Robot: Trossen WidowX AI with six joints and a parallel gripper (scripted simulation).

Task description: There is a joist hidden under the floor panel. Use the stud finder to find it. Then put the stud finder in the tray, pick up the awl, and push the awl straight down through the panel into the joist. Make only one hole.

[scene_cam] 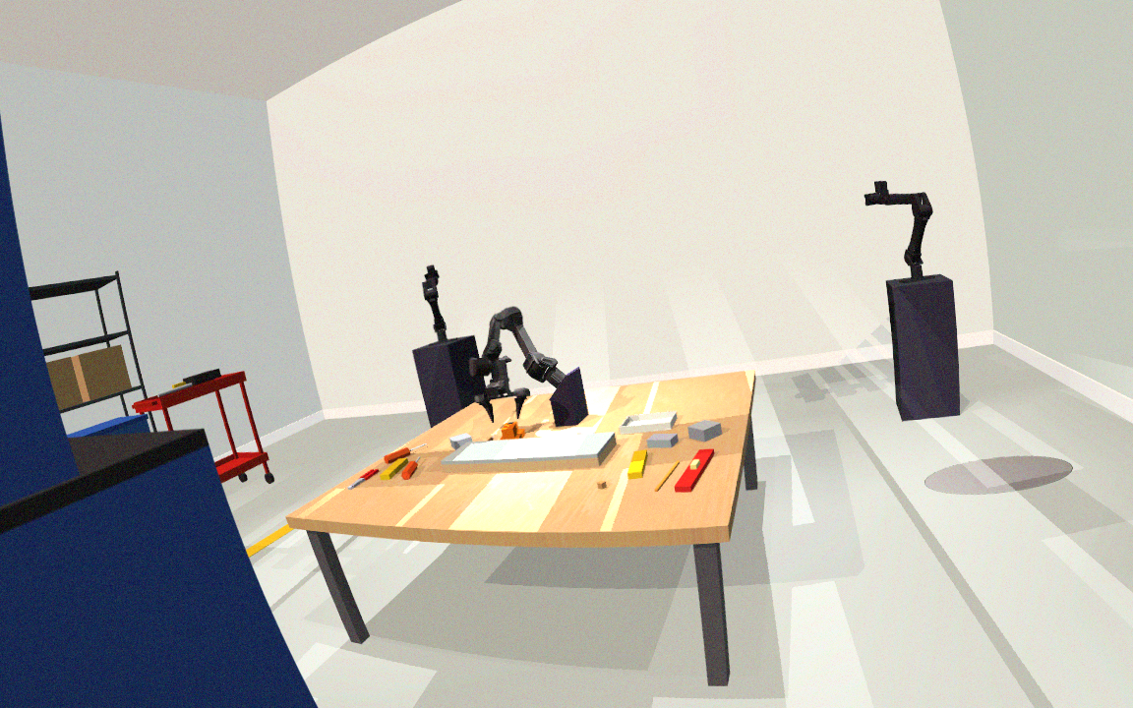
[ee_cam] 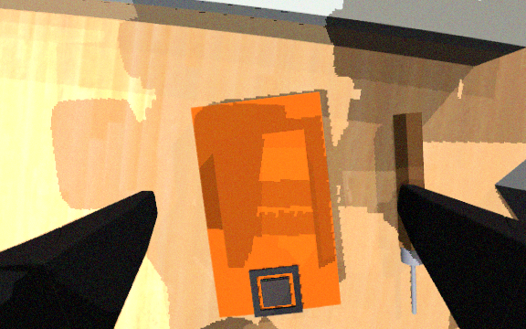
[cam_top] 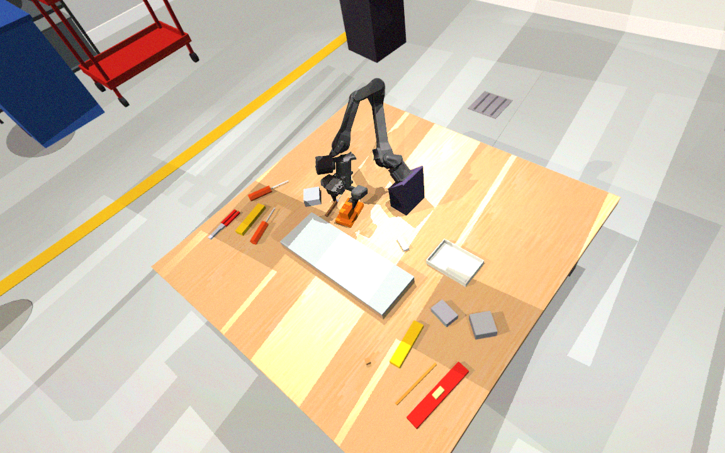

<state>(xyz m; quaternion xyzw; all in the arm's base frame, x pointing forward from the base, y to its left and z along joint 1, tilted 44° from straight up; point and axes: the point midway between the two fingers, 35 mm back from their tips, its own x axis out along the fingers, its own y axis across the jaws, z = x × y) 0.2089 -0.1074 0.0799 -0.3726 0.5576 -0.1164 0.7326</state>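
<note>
Right now the orange stud finder is 4 cm below my gripper tip, 3 cm behind it and 1 cm to the right of it. From my gripper tip the other things lie so: thin stick: 65 cm to the left, 30 cm ahead, 8 cm below; then white tray: 47 cm to the left, 11 cm behind, 7 cm below; then awl: 9 cm to the right, 7 cm below, 2 cm behind.
</note>
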